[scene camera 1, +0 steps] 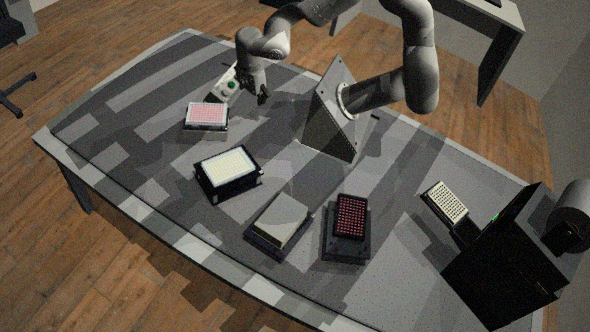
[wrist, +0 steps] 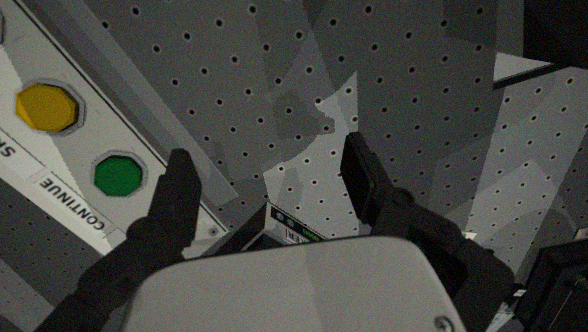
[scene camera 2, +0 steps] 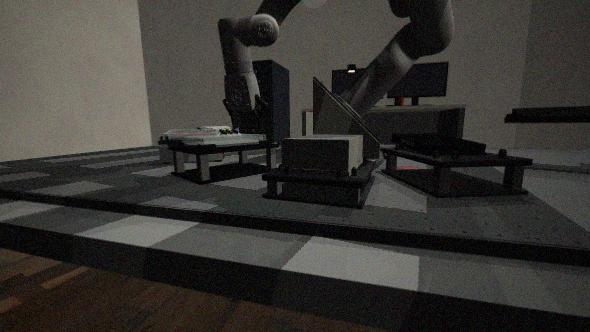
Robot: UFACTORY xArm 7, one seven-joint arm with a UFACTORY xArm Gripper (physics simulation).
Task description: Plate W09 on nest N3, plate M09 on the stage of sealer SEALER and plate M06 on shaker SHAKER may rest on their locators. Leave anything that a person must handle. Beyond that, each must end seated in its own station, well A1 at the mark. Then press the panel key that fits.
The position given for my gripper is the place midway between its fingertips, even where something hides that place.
Observation:
My gripper [scene camera 1: 252, 95] is open, holding nothing. Further things: a black plate with red wells [scene camera 2: 425, 143], a lidded plate [scene camera 1: 277, 224], a green button [wrist: 116, 176], a yellow button [wrist: 42, 107], a black instrument [scene camera 1: 477, 247] and a shaker station [scene camera 1: 198, 132].
The black plate with red wells is seen too in scene camera 1 [scene camera 1: 351, 211]. My gripper is seen too in the wrist view [wrist: 270, 158]. The shaker station is seen too in the wrist view [wrist: 269, 226]. The wrist view misses the black plate with red wells: it is out of frame.

